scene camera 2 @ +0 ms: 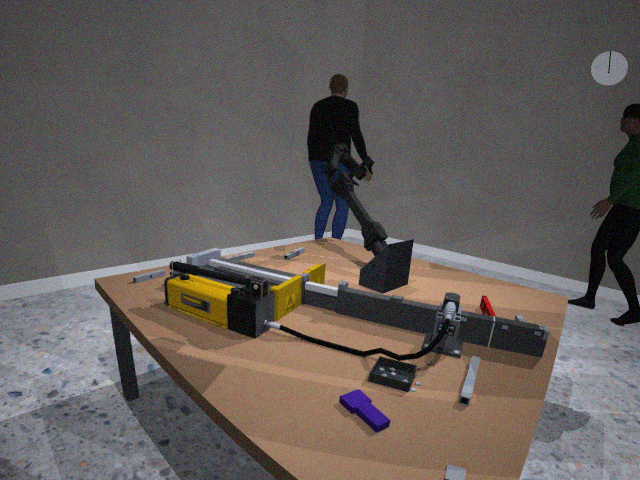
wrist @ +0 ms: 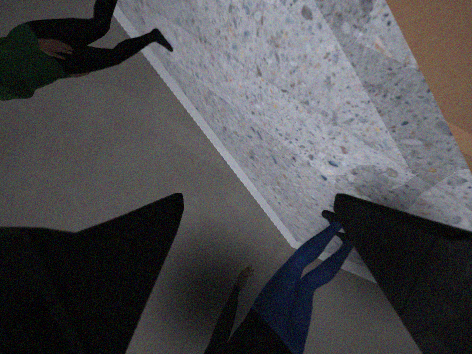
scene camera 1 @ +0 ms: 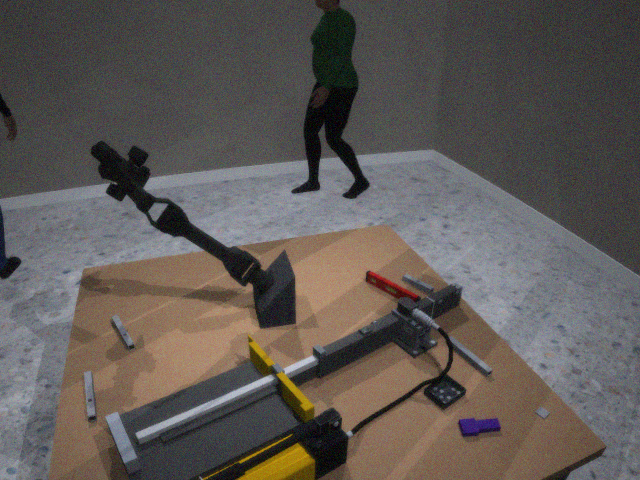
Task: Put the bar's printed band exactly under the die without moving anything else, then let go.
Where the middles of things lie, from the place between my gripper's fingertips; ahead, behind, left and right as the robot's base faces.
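There is the yellow and black power unit (scene camera 2: 244, 310), and my hand is 300 mm above it, 380 mm to the right of it and 990 mm short of it.
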